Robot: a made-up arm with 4 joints.
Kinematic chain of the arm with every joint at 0, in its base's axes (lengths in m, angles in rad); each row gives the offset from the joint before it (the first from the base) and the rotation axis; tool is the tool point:
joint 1: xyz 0 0 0.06 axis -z
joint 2: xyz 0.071 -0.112 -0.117 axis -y
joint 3: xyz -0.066 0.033 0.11 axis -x
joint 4: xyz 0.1 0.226 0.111 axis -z
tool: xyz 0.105 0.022 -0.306
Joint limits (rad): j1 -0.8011..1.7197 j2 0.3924..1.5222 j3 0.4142..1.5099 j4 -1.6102..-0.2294
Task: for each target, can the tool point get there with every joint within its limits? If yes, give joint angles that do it. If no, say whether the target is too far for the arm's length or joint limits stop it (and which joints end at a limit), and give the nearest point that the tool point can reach.
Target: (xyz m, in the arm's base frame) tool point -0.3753 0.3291 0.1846
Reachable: no: joint limits stop it (at a limit: joint 1, joint 2, joint 3) | nearest point 0.0942 0.2856 0.0269 | short by 0.497 m
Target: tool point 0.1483 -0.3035 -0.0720
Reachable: yes | joints 1.1527 1.1740 0.7733 -0.8237
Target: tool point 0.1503 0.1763 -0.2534
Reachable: yes | joints -0.5658 0.5632 0.6487 -1.4729
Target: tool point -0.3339 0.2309 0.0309
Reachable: no: joint limits stop it (at a limit: joint 1, joint 2, joint 3) | nearest point 0.0873 0.2985 -0.0083 | short by 0.428 m
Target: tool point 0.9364 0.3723 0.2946
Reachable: no: too far | nearest point 0.3675 0.0856 0.0185 | short by 0.694 m
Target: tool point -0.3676 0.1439 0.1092
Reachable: no: joint limits stop it (at a limit: joint 1, joint 2, joint 3, joint 4) | nearest point -0.2913 -0.2089 0.0657 | short by 0.364 m
